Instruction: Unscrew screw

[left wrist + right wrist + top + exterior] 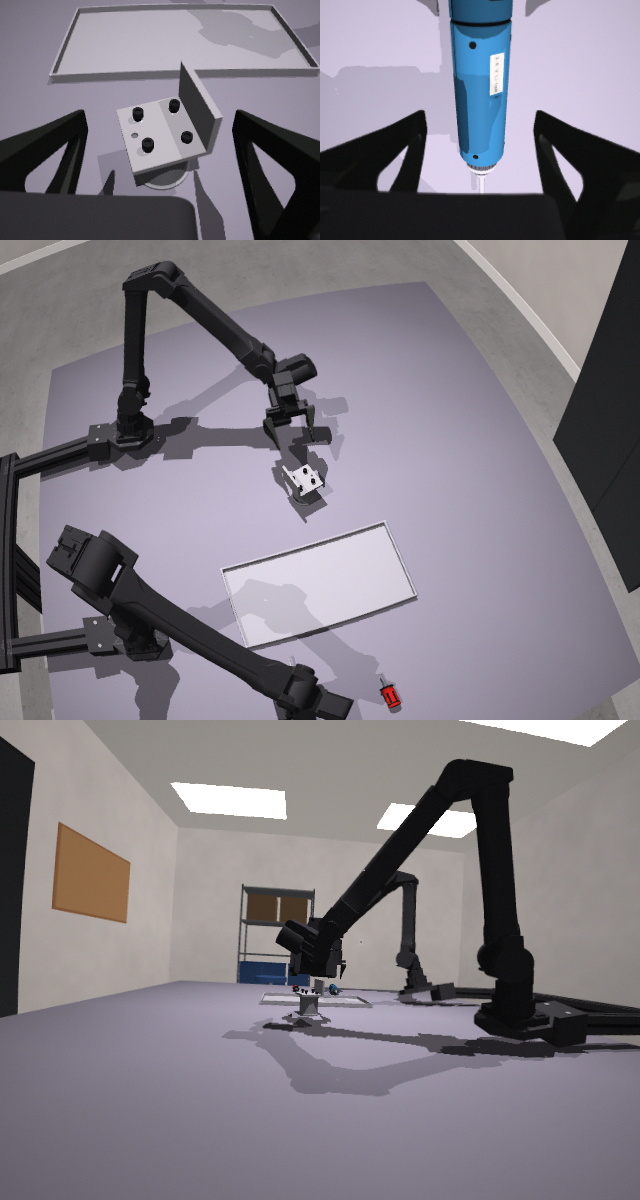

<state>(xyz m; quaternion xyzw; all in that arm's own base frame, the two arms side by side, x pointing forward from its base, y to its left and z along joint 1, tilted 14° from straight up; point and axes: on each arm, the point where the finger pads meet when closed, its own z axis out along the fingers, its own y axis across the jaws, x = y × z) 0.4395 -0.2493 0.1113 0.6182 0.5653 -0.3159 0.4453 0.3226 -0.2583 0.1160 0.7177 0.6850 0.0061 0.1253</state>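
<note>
Right now my left hand is 60 mm to the left of the white bracket and 70 mm above it. Also, from my left hand: white tray 10 mm behind, 320 mm to the right, 140 mm below; then red hand screwdriver 90 mm ahead, 630 mm to the right, 130 mm below; then joint module body 60 mm to the right, 110 mm below.
</note>
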